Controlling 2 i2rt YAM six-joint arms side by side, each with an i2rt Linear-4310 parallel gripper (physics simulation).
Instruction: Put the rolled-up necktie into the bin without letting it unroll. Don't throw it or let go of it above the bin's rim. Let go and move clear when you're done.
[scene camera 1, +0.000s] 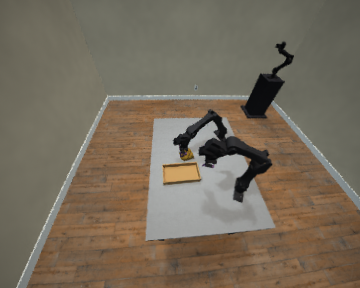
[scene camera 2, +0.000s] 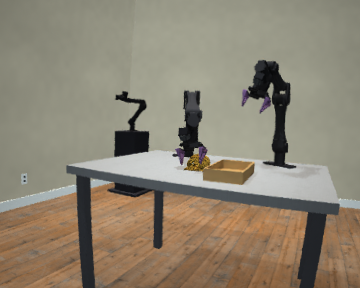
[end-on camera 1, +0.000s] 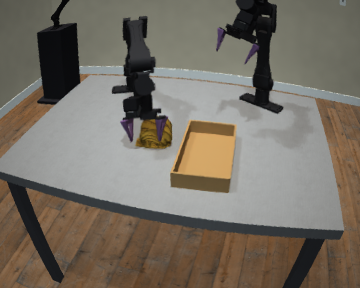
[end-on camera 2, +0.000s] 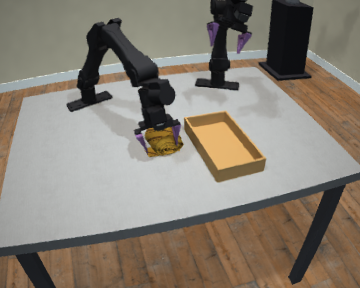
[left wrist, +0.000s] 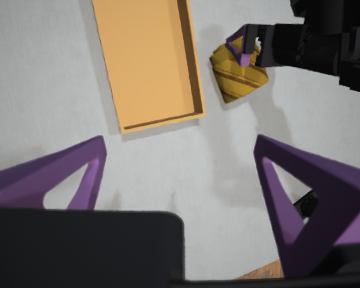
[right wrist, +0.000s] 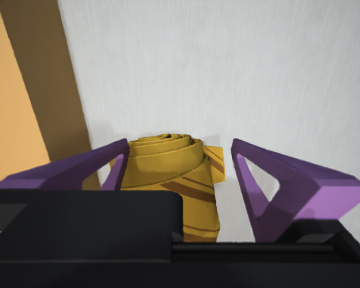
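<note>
The rolled-up necktie (scene camera 1: 188, 155) (end-on camera 1: 150, 138) (end-on camera 2: 162, 142) (left wrist: 235, 82) (right wrist: 165, 162), yellow with brown stripes, lies on the table, with a short loose end at its side. The tan bin (scene camera 2: 222, 175) (end-on camera 1: 200, 182) (end-on camera 2: 242, 170) (left wrist: 192, 75) stands beside it. My right gripper (end-on camera 1: 145, 140) (end-on camera 2: 161, 147) (right wrist: 180, 144) is open and low over the necktie. In the right wrist view its left finger overlaps the roll's edge, and a gap shows between the roll and its right finger. My left gripper (scene camera 2: 253, 108) (end-on camera 1: 232, 56) (end-on camera 2: 226, 49) (left wrist: 180, 143) is open, empty and high above the table.
Both arms are mounted on the grey table (end-on camera 1: 280, 200) (end-on camera 2: 80, 200). The bin's wall (right wrist: 45, 75) is close beside the necktie in the right wrist view. A black pedestal (scene camera 1: 262, 95) (scene camera 2: 132, 143) (end-on camera 2: 290, 40) stands on the floor beyond the table, with another small arm on it.
</note>
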